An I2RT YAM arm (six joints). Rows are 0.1 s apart.
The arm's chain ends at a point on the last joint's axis. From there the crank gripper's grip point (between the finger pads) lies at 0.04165 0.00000 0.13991 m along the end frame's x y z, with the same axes.
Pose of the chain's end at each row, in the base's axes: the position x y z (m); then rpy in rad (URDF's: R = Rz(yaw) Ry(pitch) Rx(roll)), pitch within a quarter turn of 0, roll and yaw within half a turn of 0:
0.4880 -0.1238 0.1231 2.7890 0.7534 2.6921
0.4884 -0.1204 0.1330 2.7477 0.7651 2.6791
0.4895 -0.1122 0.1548 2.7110 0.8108 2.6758
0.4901 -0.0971 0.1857 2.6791 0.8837 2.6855
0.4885 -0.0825 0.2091 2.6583 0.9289 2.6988
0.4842 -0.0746 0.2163 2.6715 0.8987 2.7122
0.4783 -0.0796 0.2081 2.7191 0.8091 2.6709
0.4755 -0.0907 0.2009 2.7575 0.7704 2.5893
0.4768 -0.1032 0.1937 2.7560 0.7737 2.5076
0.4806 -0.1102 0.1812 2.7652 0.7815 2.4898
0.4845 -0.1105 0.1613 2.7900 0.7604 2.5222
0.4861 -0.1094 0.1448 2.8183 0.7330 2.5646
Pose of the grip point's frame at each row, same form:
0.5625 -0.1061 -0.0012 2.7890 0.7534 2.6921
0.5656 -0.0989 0.0110 2.7477 0.7651 2.6791
0.5724 -0.0885 0.0370 2.7110 0.8108 2.6758
0.5808 -0.0721 0.0741 2.6791 0.8837 2.6855
0.5835 -0.0556 0.1016 2.6583 0.9289 2.6988
0.5758 -0.0468 0.1060 2.6715 0.8987 2.7122
0.5610 -0.0573 0.0899 2.7191 0.8091 2.6709
0.5545 -0.0778 0.0788 2.7575 0.7704 2.5893
0.5570 -0.0968 0.0719 2.7560 0.7737 2.5076
0.5612 -0.1070 0.0595 2.7652 0.7815 2.4898
0.5616 -0.1063 0.0374 2.7900 0.7604 2.5222
0.5588 -0.1037 0.0183 2.8183 0.7330 2.5646

